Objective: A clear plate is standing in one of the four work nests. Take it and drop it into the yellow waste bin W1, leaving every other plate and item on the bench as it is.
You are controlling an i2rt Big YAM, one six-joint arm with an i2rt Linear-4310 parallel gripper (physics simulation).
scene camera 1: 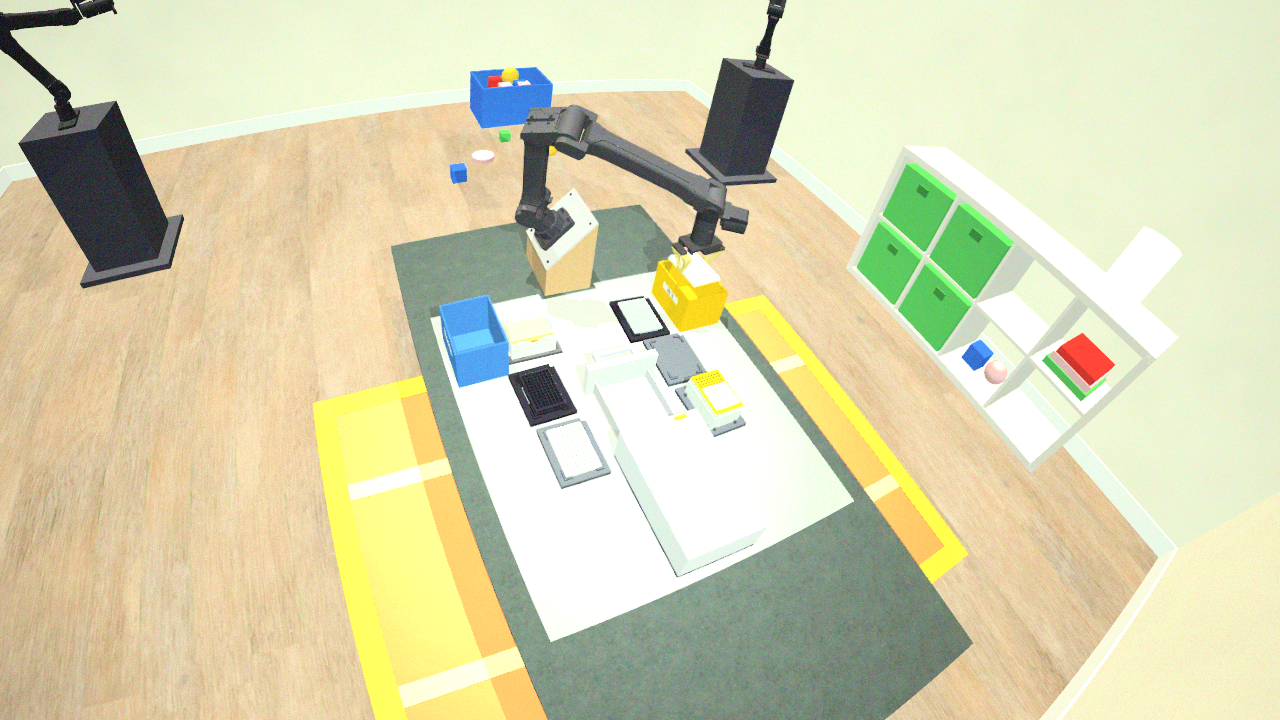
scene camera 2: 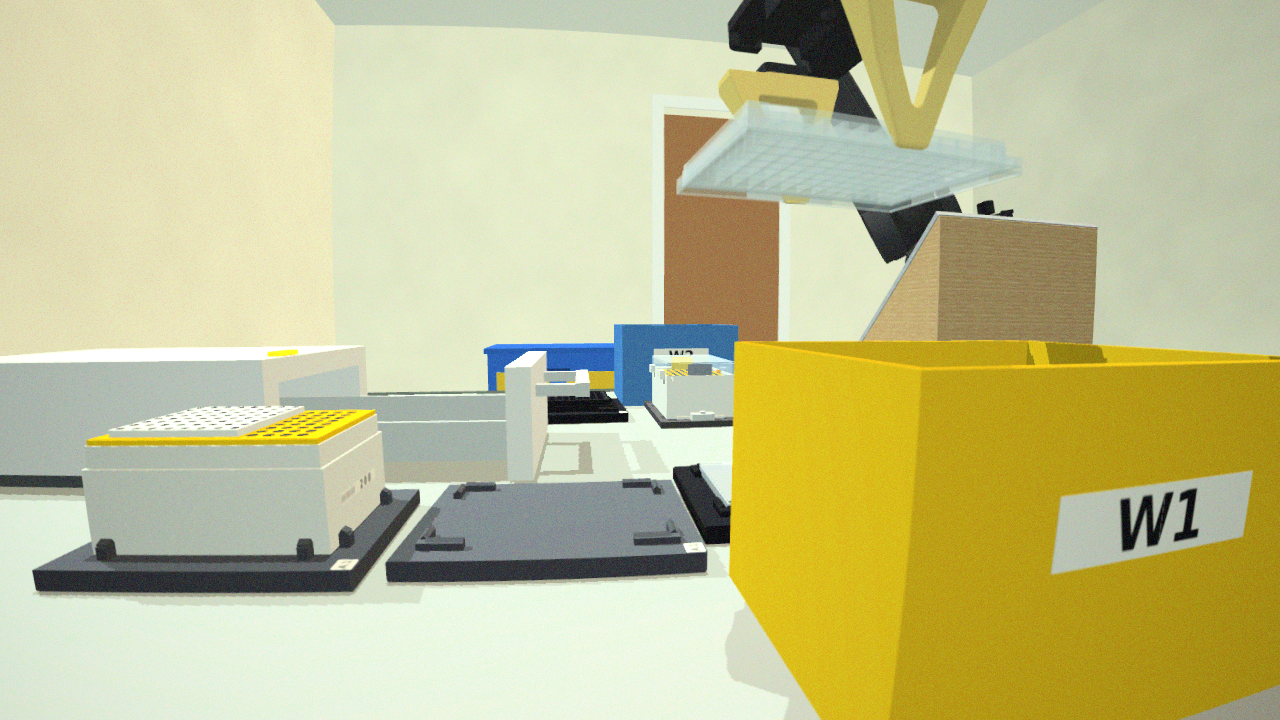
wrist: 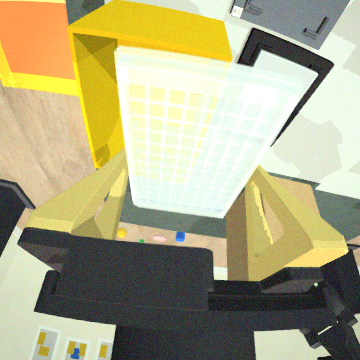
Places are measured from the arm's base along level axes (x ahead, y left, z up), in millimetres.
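Where they show: gripper, fingertip midpoint: point(scene camera 1: 692, 268) point(scene camera 2: 844, 180) point(wrist: 189, 159); arm's base at its link origin: point(scene camera 1: 555, 229) point(scene camera 2: 962, 300).
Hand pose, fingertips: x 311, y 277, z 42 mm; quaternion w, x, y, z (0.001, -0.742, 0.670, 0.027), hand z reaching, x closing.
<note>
Each offset is from my fingertips to the top centre of the thing. "pt": to the spot under its first point.
My gripper point(scene camera 1: 696, 260) point(scene camera 2: 853, 170) point(wrist: 189, 159) is shut on the clear plate @(4 mm ahead, 1 mm left, 13 mm up) point(scene camera 1: 700, 272) point(scene camera 2: 841, 161) point(wrist: 200, 125), one yellow finger on each long side. The plate is slightly tilted and hangs above the rim of the yellow bin W1 @(44 mm back, 46 mm left, 75 mm down) point(scene camera 1: 707, 313) point(scene camera 2: 823, 465) point(wrist: 170, 25), apart from it. In the wrist view the plate covers part of the bin's opening and reaches past its wall on the right. A grey nest @(136 mm ahead, 85 mm right, 177 mm down) point(scene camera 1: 677, 359) point(scene camera 2: 546, 528) point(wrist: 290, 20) beside the bin holds no plate.
A black nest with a white plate @(pt 27 mm back, 113 mm right, 175 mm down) point(scene camera 1: 640, 316) point(wrist: 285, 70) stands close to the bin. A yellow-topped tip box @(315 mm ahead, 78 mm right, 118 mm down) point(scene camera 1: 716, 398) point(scene camera 2: 214, 497), a white instrument @(523 mm ahead, 274 mm right, 89 mm down) point(scene camera 1: 684, 488) point(scene camera 2: 161, 376), the blue bin W2 @(36 mm back, 591 mm right, 75 mm down) point(scene camera 1: 476, 344) point(scene camera 2: 631, 358) and other loaded nests share the bench.
</note>
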